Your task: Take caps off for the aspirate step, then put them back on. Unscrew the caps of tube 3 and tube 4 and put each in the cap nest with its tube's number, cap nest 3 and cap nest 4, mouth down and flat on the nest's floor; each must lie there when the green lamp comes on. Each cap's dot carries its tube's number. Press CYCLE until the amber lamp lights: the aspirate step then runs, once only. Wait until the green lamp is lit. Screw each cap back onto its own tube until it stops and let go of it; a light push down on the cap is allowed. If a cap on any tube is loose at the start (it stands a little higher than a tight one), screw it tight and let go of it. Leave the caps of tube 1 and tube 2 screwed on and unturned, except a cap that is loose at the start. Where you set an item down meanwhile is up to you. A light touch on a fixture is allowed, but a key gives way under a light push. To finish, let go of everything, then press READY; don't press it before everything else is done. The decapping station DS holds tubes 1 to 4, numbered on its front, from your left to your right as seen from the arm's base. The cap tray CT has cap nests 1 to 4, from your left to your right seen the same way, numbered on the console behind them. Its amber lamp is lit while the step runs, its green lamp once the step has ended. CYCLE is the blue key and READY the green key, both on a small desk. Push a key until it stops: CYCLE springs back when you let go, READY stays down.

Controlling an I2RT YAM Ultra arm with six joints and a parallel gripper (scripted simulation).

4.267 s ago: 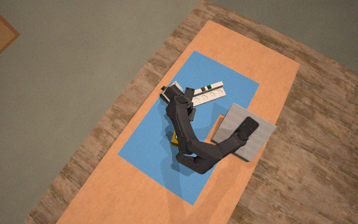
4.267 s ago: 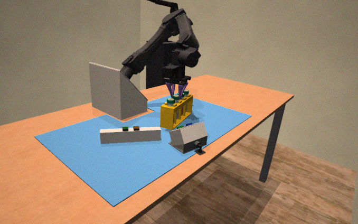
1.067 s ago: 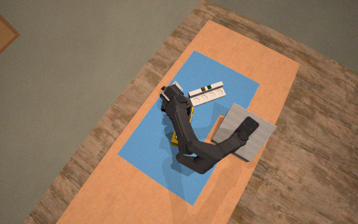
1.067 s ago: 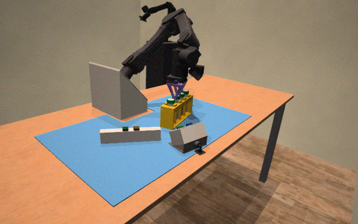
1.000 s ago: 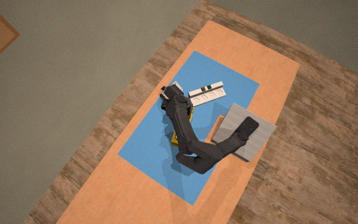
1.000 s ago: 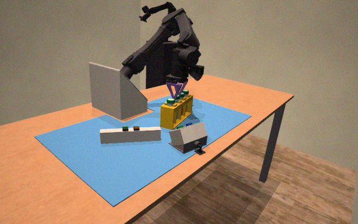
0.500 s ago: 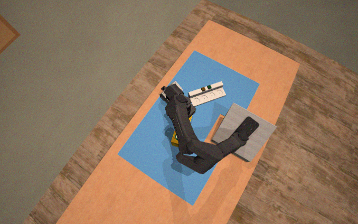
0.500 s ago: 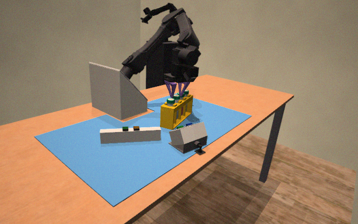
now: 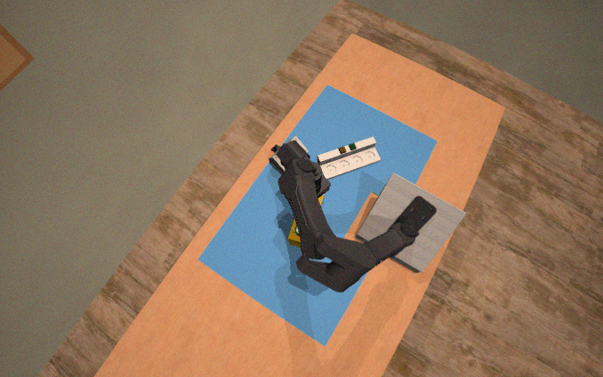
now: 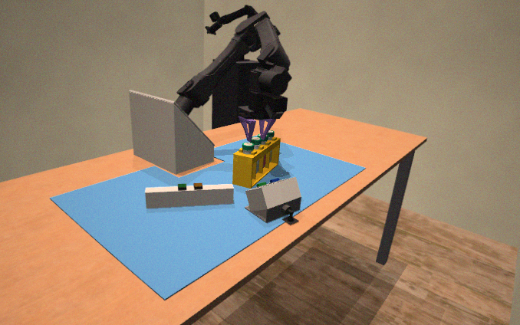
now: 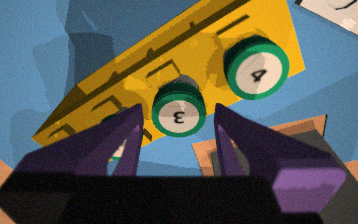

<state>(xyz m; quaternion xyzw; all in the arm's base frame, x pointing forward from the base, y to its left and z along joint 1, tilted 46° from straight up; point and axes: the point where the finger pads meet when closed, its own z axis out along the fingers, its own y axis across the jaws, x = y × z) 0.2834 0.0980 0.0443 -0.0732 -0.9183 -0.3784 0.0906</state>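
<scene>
My hand is 10 mm above the cap 3. Also, from my hand: cap 4: 50 mm to the right, 20 mm ahead, 10 mm below; blue key: 160 mm ahead, 80 mm to the right, 60 mm below; cap 2: 50 mm to the left, 20 mm behind, 10 mm below.
</scene>
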